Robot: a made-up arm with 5 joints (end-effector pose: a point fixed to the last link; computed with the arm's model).
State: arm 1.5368 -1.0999 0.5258 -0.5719 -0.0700
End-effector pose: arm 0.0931 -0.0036 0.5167 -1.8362 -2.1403 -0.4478
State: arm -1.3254 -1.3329 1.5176 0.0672 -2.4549
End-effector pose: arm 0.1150 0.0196 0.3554 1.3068 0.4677 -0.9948
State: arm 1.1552 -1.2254 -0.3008 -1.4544 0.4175
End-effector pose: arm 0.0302 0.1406 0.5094 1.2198 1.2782 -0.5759
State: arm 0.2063 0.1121 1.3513 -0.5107 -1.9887
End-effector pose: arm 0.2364 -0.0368 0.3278 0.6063 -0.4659 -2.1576
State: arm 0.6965 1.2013 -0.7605 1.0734 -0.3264
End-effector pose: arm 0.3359 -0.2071 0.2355 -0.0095 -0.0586 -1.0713
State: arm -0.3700 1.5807 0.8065 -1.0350 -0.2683
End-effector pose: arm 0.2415 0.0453 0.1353 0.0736 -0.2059 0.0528
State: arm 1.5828 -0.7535 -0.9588 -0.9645 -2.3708
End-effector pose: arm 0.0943 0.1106 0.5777 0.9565 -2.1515 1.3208
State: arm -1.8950 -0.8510 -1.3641 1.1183 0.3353
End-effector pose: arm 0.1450 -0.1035 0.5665 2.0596 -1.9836 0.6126
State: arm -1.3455 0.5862 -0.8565 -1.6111 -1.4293
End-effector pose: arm 0.1664 0.2458 0.4939 -2.7958 0.4485 -0.0293
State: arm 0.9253 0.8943 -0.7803 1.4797 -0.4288
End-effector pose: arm 0.2764 -0.2463 0.3212 0.0055 0.0243 -1.4027
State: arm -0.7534 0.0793 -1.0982 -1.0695 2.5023
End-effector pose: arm 0.1961 0.0773 0.5983 -2.2698 -1.9935 -0.7993
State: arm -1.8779 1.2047 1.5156 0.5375 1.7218
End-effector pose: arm 0.0861 0.0761 0.2792 0.2212 -2.1527 -1.8859
